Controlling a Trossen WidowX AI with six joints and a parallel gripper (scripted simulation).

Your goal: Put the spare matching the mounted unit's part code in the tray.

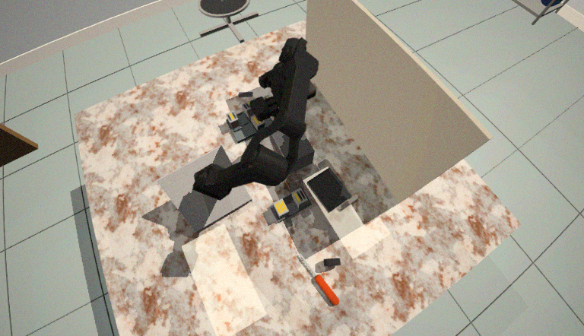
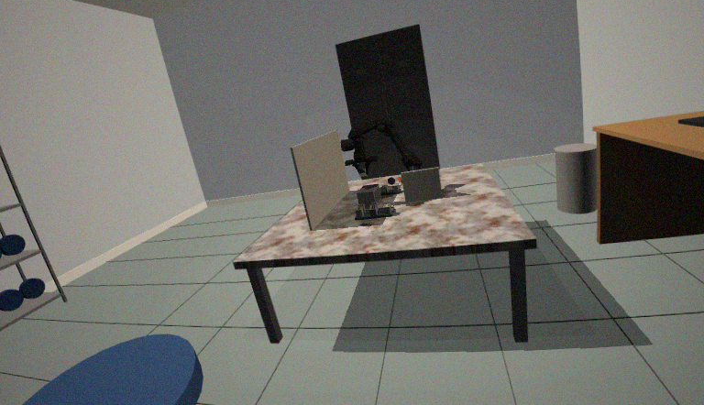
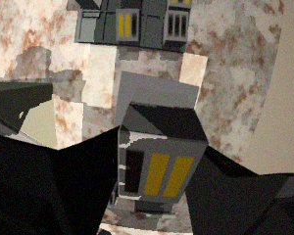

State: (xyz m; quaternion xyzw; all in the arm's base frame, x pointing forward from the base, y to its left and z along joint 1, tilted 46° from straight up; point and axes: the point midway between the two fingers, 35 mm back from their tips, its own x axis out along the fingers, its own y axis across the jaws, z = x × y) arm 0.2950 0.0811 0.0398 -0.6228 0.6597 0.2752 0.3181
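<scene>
My gripper tip is 2 cm short of the dark tray, 24 cm to the left of it and 19 cm above it. From my gripper tip the other things lie so: spare 3 cm above; grey mounted unit 3 cm to the right, 14 cm below; tall beige panel 24 cm ahead, 7 cm to the right, 3 cm above.
</scene>
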